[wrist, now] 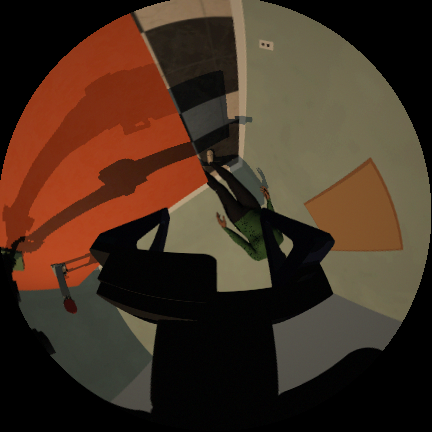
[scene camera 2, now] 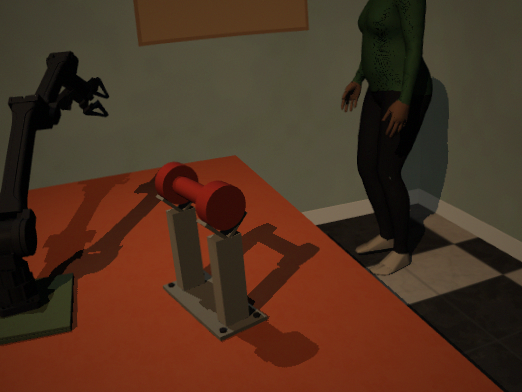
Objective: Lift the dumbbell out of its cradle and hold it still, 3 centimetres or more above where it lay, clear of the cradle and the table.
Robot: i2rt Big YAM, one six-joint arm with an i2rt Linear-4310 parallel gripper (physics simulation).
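Frame: origin at the arm's base, x left, y down, z back, level; centimetres.
Where they show: gripper, fingertip midpoint: (wrist: 214, 212) (scene camera 2: 107, 106); arm's base, link origin: (scene camera 2: 19, 299).
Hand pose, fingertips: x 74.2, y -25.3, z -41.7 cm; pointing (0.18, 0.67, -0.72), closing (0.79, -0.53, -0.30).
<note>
Each offset is from my fingertips to the top centre of the thing. Level surfaces: height alone.
A red dumbbell {dx -96.3, dy -0.1, dz +6.6 cm} (scene camera 2: 189, 191) (wrist: 70, 305) lies across the top of its cradle, one round head near each of the two posts. The cradle {dx -96.3, dy +5.4, dz +6.6 cm} (scene camera 2: 229, 280) (wrist: 63, 283) has two grey posts with V-shaped rests on a flat base plate, standing on the table. In the wrist view both are small, at the lower left. My gripper (scene camera 2: 103, 101) (wrist: 214, 212) is open and empty. It is at the upper left in the scene view, higher than the dumbbell and well apart from it.
The orange table {dy +26.7 cm} (scene camera 2: 125, 350) (wrist: 65, 115) bears the cradle and the arm's green base plate (scene camera 2: 55, 317). A person (scene camera 2: 387, 125) (wrist: 245, 220) in a green top stands on the checkered floor beyond the table edge. A brown board (scene camera 2: 225, 20) (wrist: 360, 215) hangs on the wall.
</note>
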